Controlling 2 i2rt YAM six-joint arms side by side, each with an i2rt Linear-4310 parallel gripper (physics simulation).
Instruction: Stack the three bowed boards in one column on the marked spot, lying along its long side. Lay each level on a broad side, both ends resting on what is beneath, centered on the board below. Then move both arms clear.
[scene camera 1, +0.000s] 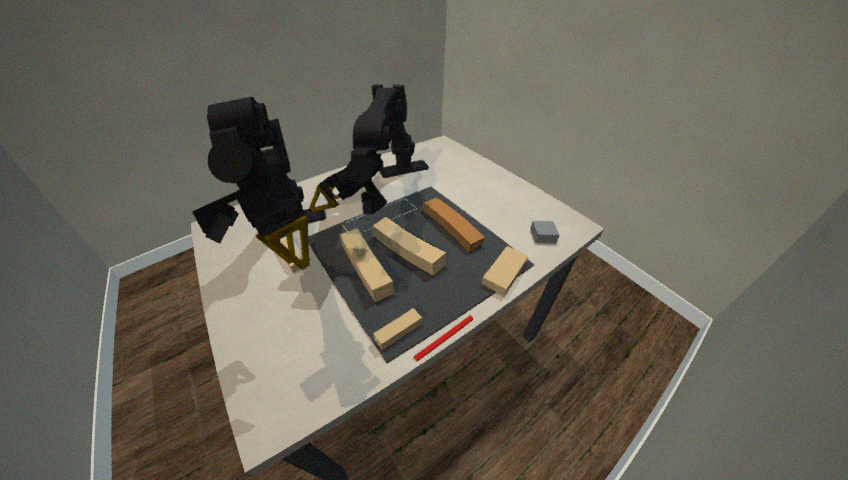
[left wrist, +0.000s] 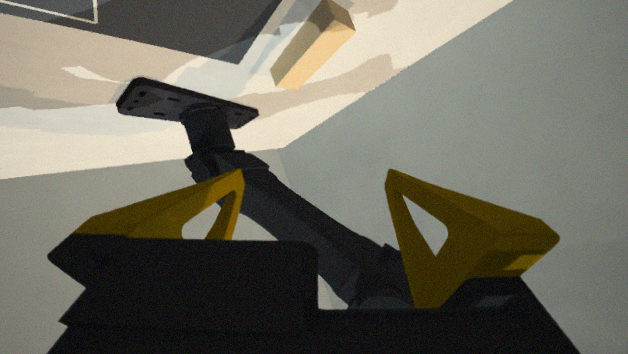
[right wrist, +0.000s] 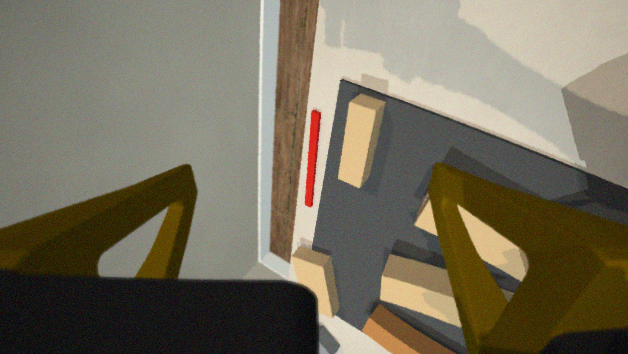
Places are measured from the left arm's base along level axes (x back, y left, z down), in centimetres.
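Pixels of known places: left gripper, fingertip midpoint: (scene camera 1: 319, 204) (left wrist: 314, 176); right gripper, fingertip midpoint: (scene camera 1: 298, 264) (right wrist: 312, 177); left arm's base, link origin: (scene camera 1: 403, 169); right arm's base, link origin: (scene camera 1: 296, 219) (left wrist: 201, 108).
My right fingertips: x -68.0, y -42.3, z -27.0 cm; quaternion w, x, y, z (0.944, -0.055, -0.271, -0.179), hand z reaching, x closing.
Ahead of a thing's pixels: the offset from my right fingertips to its top centre. "spot": to the spot under its first point. Level surfaces: height alone.
Two pale long boards, the left one @[dy +13.8, dx +18.9, dz +21.2 cm] (scene camera 1: 367, 265) (right wrist: 424, 218) and the middle one @[dy +27.1, dx +21.1, dz +21.1 cm] (scene camera 1: 410, 246) (right wrist: 411, 290), and an orange-brown bowed board @[dy +43.8, dx +26.2, dz +22.0 cm] (scene camera 1: 453, 223) (right wrist: 402, 334) lie apart on the dark mat @[dz +26.4 cm] (scene camera 1: 434, 300) (right wrist: 360, 220). The marked spot, a thin white outline @[spot: dy +11.7, dx +40.9, dz +26.4 cm] (scene camera 1: 343, 224) (left wrist: 95, 10), is at the mat's back edge, with no board inside it. My left gripper (scene camera 1: 324, 198) (left wrist: 314, 176) is open and empty, raised behind the mat's back left. My right gripper (scene camera 1: 290, 245) (right wrist: 312, 177) is open and empty above the table, left of the mat.
Short pale blocks stand at the mat's front @[spot: dy +15.3, dx -3.8, dz +23.4 cm] (scene camera 1: 397, 328) (right wrist: 359, 142) and right corner @[spot: dy +47.6, dx +2.0, dz +23.5 cm] (scene camera 1: 504, 270) (right wrist: 317, 280). Another pale block @[dy -6.3, dx +32.0, dz +24.2 cm] (left wrist: 314, 52) is mostly hidden behind the right gripper in the scene view. A red bar @[dy +25.2, dx -8.3, dz +26.4 cm] (scene camera 1: 443, 337) (right wrist: 312, 160) and a grey block @[dy +70.3, dx +12.0, dz +23.4 cm] (scene camera 1: 544, 230) (right wrist: 328, 340) lie off the mat.
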